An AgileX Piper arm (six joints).
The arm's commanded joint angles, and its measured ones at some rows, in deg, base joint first. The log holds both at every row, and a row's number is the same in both.
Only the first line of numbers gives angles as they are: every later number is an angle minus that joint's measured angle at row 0.
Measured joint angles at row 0: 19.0, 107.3, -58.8, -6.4, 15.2, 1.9
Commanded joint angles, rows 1 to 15: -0.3, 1.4, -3.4, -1.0, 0.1, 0.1; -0.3, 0.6, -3.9, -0.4, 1.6, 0.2; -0.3, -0.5, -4.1, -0.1, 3.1, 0.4; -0.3, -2.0, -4.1, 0.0, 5.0, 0.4; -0.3, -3.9, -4.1, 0.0, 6.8, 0.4; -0.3, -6.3, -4.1, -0.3, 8.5, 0.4; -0.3, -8.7, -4.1, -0.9, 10.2, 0.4; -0.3, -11.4, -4.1, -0.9, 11.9, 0.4; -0.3, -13.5, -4.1, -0.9, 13.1, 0.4; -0.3, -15.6, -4.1, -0.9, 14.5, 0.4; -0.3, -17.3, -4.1, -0.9, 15.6, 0.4; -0.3, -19.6, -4.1, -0.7, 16.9, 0.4; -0.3, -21.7, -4.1, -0.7, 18.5, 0.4; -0.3, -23.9, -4.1, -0.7, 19.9, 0.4; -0.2, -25.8, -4.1, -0.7, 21.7, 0.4
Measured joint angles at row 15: 0.0, -18.3, -3.9, -0.5, 15.8, 0.4
